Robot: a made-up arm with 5 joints.
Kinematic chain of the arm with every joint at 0, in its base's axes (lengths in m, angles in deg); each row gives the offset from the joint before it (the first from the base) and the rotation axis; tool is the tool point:
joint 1: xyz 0 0 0.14 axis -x
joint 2: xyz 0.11 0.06 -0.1 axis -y
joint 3: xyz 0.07 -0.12 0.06 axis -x
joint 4: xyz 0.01 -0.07 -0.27 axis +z
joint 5: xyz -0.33 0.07 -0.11 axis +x
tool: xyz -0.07 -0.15 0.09
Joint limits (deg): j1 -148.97..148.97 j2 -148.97..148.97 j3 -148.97..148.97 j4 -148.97..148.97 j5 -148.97..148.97
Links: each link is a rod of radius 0.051 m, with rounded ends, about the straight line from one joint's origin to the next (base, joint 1, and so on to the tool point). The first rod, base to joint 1, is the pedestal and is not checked.
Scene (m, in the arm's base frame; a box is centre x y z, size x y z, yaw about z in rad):
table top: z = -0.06
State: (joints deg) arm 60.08 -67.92 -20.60 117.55 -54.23
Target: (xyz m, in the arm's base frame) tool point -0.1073 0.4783 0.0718
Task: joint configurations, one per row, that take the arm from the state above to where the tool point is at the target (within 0.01 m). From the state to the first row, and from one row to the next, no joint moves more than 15 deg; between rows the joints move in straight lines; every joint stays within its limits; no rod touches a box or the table.
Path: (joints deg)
1: 74.90 -79.46 -21.16 113.95 -67.46
2: 89.71 -91.00 -21.72 110.35 -80.69
3: 104.52 -102.54 -22.28 106.74 -93.92
4: 119.34 -114.09 -22.84 103.14 -107.15
5: 134.16 -125.63 -23.40 99.54 -120.38
6: 148.97 -137.17 -23.96 95.94 -133.61

